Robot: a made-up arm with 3 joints. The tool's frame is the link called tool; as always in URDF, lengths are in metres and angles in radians. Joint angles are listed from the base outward. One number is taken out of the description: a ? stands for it. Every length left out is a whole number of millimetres.
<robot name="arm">
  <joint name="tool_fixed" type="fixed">
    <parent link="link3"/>
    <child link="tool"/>
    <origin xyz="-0.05 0.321 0" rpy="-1.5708 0 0"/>
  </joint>
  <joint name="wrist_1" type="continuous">
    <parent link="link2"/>
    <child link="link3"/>
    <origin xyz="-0.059 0.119 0" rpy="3.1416 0 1.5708"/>
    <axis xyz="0 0 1"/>
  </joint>
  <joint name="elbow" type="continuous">
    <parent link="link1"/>
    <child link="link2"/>
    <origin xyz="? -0.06 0" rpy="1.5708 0 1.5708"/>
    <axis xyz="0 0 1"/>
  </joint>
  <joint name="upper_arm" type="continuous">
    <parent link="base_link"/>
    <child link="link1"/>
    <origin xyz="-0.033 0 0.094" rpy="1.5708 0 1.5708"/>
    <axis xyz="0 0 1"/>
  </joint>
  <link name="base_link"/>
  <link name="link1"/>
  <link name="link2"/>
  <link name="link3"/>
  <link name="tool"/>
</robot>
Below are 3 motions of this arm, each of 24 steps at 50 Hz.
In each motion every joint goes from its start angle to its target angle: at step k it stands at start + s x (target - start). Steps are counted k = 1, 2, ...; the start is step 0. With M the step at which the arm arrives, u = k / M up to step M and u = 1 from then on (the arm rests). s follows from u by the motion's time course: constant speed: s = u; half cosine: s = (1 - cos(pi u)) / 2; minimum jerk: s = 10 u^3 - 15 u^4 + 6 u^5.
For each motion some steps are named. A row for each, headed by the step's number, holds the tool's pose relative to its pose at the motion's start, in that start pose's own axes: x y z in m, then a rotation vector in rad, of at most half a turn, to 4 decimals.
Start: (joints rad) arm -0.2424 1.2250 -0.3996
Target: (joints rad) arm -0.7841 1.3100 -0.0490
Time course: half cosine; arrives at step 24
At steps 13, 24:
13: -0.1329 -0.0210 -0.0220 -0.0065 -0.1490 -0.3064
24: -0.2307 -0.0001 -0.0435 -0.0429 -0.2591 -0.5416

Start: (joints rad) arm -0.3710 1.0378 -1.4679
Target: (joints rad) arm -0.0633 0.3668 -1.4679
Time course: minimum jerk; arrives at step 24
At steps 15, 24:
15: -0.1741 0.0656 0.0014 -0.1437 -0.4843 0.1735
24: -0.2317 0.0710 -0.0237 -0.1769 -0.6656 0.2589

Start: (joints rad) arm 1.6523 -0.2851 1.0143
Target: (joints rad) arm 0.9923 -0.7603 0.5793
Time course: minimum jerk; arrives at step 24
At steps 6, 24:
6: 0.0227 -0.0021 0.0055 -0.0182 -0.0042 0.0659
24: 0.2019 0.0582 0.0615 -0.1641 -0.0387 0.6393

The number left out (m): -0.265
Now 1 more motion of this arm.
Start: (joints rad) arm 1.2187 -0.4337 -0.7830
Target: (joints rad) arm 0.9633 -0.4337 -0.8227
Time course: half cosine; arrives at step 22
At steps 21, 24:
21: -0.0073 0.0720 0.0567 -0.2370 0.0393 -0.0917
24: -0.0073 0.0724 0.0569 -0.2382 0.0395 -0.0922

